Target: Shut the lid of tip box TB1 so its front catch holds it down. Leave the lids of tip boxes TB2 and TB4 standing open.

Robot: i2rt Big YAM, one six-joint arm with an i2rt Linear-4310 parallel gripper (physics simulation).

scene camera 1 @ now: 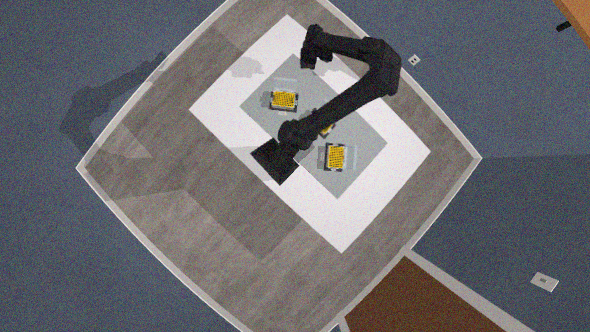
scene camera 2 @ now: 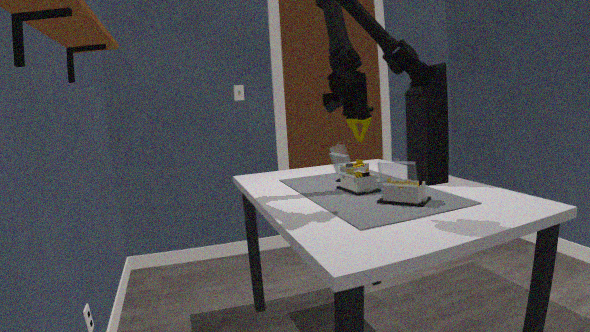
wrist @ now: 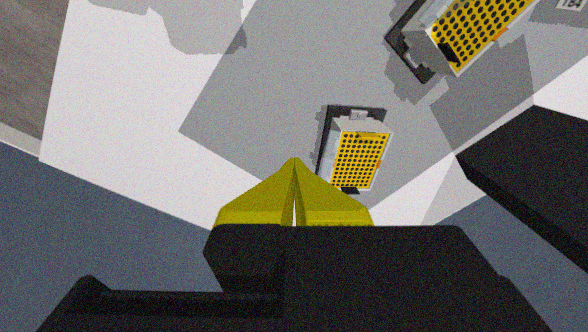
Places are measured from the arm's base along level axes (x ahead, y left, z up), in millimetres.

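Pixels of known places: gripper, fingertip midpoint: (scene camera 1: 306,68) (scene camera 2: 360,141) (wrist: 294,165); arm's base, link origin: (scene camera 1: 276,160) (scene camera 2: 424,77).
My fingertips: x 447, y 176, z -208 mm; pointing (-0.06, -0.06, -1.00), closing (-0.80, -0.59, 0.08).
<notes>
For each thing: its top centre in the pictures, then the offset to it from my fingertips. Level surfaces: height alone.
- pale box with a yellow rack, top centre: (wrist: 360,168) (scene camera 2: 404,179) (scene camera 1: 283,98) dz -135, dx -160, dy +16 mm
- TB4, top centre: (scene camera 2: 354,161) (scene camera 1: 336,156) dz -135, dx -234, dy -403 mm
- grey mat, surface height: dz -210 mm
- white table, surface height: dz -213 mm
My gripper (scene camera 2: 360,140) (wrist: 294,165) is shut and empty, high above the table; in scene camera 1 its fingertips are hidden under the hand. Tip box TB1, a pale box with a yellow rack (scene camera 1: 284,101) (scene camera 2: 404,194) (wrist: 361,161), sits near the mat's short edge. Its clear lid (scene camera 2: 398,171) stands open; in the wrist view the lid is hard to make out. The tilted middle box, TB2 (scene camera 1: 326,131) (scene camera 2: 358,182) (wrist: 475,32), is partly under the arm. TB4 (scene camera 1: 335,157) lies beyond it, its clear lid (scene camera 1: 351,157) standing open. Lids overlap in scene camera 2.
The boxes stand on a grey mat (scene camera 1: 337,187) (scene camera 2: 362,217) (wrist: 260,100) on the white table (scene camera 1: 340,232) (scene camera 2: 335,255). The black arm (scene camera 1: 355,97) reaches over TB2. The arm's black base (scene camera 1: 276,162) (scene camera 2: 427,135) stands at a table edge.
</notes>
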